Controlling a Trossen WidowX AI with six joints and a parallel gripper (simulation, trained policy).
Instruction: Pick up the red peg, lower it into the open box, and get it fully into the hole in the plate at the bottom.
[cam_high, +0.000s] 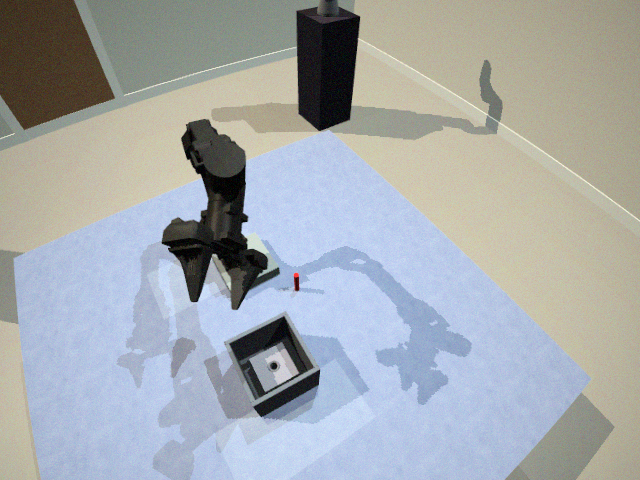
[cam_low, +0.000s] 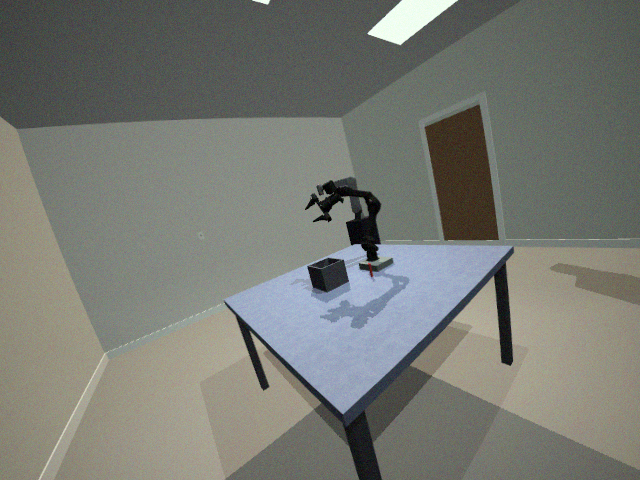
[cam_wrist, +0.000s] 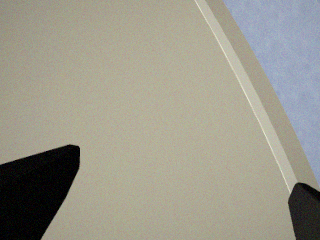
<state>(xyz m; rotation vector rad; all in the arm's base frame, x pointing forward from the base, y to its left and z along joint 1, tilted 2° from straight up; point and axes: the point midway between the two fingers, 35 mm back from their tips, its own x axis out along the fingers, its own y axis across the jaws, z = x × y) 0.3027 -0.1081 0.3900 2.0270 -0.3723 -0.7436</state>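
The red peg lies 170 mm behind my gripper tip, 230 mm to the left of it and 390 mm below it. From my gripper tip the other things lie so: grey plate 10 mm ahead, 50 mm to the left, 380 mm below.
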